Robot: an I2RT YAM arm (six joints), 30 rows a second.
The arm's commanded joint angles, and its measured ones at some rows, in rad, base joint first. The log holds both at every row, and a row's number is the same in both.
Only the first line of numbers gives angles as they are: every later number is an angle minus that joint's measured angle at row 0.
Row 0, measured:
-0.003 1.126 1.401 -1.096 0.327 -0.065
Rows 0 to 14, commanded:
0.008 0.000 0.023 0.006 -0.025 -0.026
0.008 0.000 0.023 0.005 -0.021 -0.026
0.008 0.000 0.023 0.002 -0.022 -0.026
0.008 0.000 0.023 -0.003 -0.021 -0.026
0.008 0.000 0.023 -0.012 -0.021 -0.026
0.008 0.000 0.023 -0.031 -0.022 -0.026
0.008 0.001 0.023 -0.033 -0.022 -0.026
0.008 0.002 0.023 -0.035 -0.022 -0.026
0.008 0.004 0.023 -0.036 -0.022 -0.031
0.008 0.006 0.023 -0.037 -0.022 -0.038
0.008 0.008 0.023 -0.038 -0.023 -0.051
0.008 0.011 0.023 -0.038 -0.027 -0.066
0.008 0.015 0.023 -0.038 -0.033 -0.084
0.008 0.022 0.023 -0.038 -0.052 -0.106
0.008 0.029 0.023 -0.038 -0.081 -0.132
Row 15, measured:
0.000 0.005 0.003 -0.035 -0.020 -0.050
